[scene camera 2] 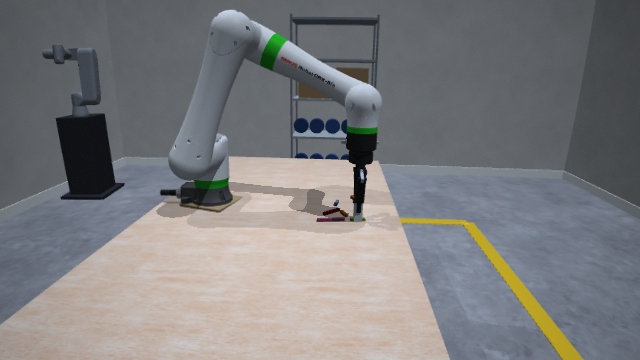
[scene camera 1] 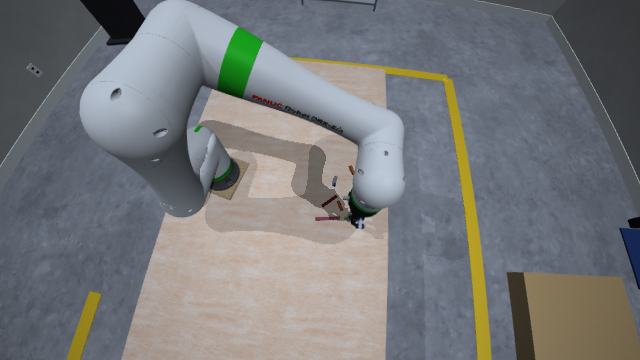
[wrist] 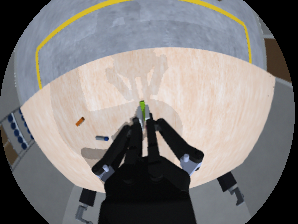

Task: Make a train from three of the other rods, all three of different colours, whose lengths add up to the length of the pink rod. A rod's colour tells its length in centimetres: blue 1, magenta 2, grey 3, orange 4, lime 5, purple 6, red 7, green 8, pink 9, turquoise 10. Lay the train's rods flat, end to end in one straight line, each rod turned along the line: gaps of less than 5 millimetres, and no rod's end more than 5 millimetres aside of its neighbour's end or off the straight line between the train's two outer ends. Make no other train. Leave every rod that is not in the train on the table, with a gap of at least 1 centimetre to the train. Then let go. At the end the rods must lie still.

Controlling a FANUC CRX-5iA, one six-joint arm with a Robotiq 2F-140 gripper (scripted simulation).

Labels:
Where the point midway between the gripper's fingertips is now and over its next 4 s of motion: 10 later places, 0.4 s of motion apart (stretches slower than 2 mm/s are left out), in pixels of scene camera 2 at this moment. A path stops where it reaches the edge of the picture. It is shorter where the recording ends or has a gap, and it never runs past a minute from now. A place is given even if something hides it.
My gripper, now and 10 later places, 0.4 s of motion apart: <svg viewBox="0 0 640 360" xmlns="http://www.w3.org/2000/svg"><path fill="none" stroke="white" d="M357 220L357 214L358 196L358 191L355 186L348 179L340 174L339 174L339 178L338 188L338 196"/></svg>

